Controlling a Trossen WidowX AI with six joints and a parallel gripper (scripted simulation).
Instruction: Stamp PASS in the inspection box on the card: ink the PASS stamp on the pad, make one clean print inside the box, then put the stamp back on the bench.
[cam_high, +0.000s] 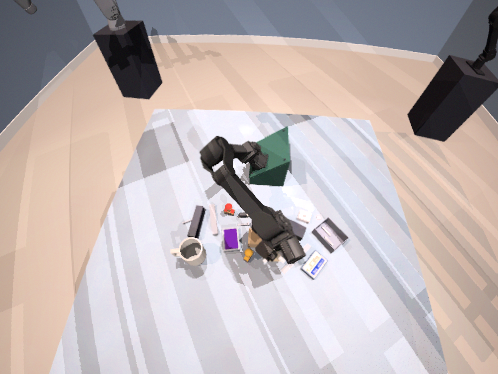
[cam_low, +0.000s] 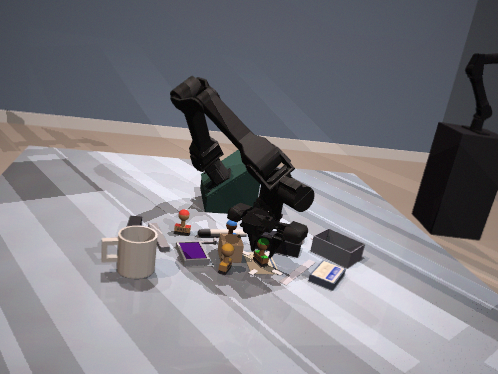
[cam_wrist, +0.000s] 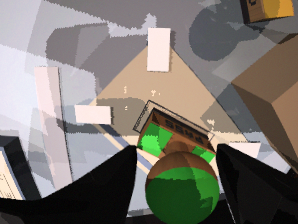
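My gripper tip is right at the green-knobbed stamp. The rest, counted from my gripper tip: white card 20 mm below; then orange-knobbed stamp 50 mm ahead, 90 mm to the right; then cardboard box 10 mm behind, 80 mm to the right.
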